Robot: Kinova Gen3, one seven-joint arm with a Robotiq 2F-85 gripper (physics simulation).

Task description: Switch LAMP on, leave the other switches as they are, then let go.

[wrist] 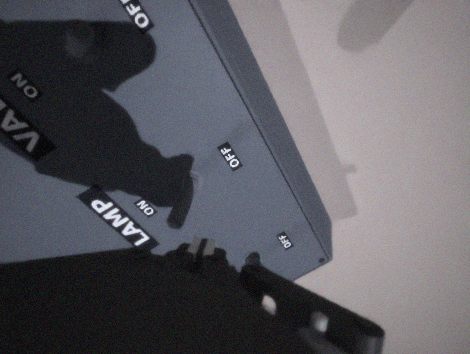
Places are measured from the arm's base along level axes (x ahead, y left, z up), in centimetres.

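Pixels of known places: gripper, fingertip midpoint: (203, 253).
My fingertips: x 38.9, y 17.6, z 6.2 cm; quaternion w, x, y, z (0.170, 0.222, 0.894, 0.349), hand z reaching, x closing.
Note:
Behind a point stands the place of what it marks.
The blue-grey switch panel (200, 75) {y 9.8, x 38.4, z -3.1 cm} runs diagonally across the wrist view. The LAMP label (120, 215) {y 16.8, x 48.4, z 2.7 cm} lies left of my fingertips, with a small ON label (145, 206) {y 17.1, x 46.4, z 1.6 cm} beside it. An OFF label (230, 156) {y 16.5, x 38.9, z -2.4 cm} lies higher up, toward the panel's long edge. A dark shadow falls between these labels, and the LAMP lever cannot be made out clearly in it, so its position cannot be told. My gripper (203, 253) {y 17.6, x 38.9, z 6.2 cm} is shut and empty, its pale fingertips together over the panel, just right of the LAMP label. Its dark body hides the panel's lower part.
A partly cut-off label reading VA (20, 131) {y 7.5, x 49.7, z 2.9 cm} is at the left, with its ON label (24, 85) {y 5.3, x 47.6, z 1.7 cm} in shadow and an OFF label (136, 15) {y 4.9, x 40.2, z -2.4 cm} at the top. Another OFF label (285, 240) {y 28.4, x 37.7, z -2.5 cm} is near the panel's corner. A pale surface (410, 175) {y 28.5, x 24.8, z -10.1 cm} lies beyond the panel's edge.

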